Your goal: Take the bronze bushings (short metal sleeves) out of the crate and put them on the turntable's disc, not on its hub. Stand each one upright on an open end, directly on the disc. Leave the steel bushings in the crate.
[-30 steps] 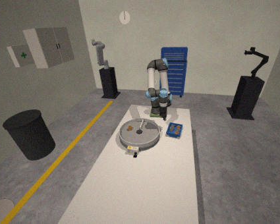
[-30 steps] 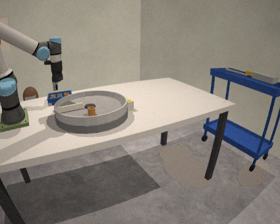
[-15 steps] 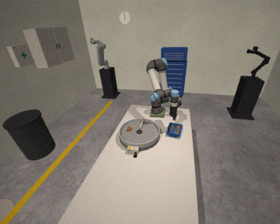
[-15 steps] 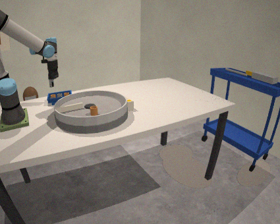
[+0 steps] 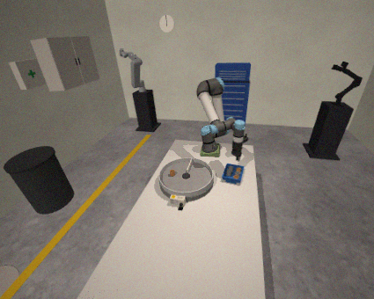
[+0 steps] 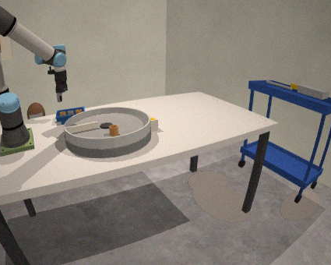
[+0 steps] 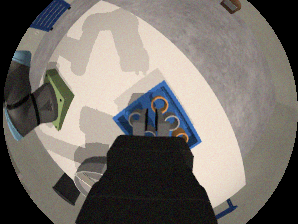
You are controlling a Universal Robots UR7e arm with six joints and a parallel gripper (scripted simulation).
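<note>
The blue crate lies 110 mm below my hand, 60 mm ahead of it and 30 mm to the right of it. Also, from my hand: grey turntable 390 mm to the right, 190 mm ahead, 80 mm below.
</note>
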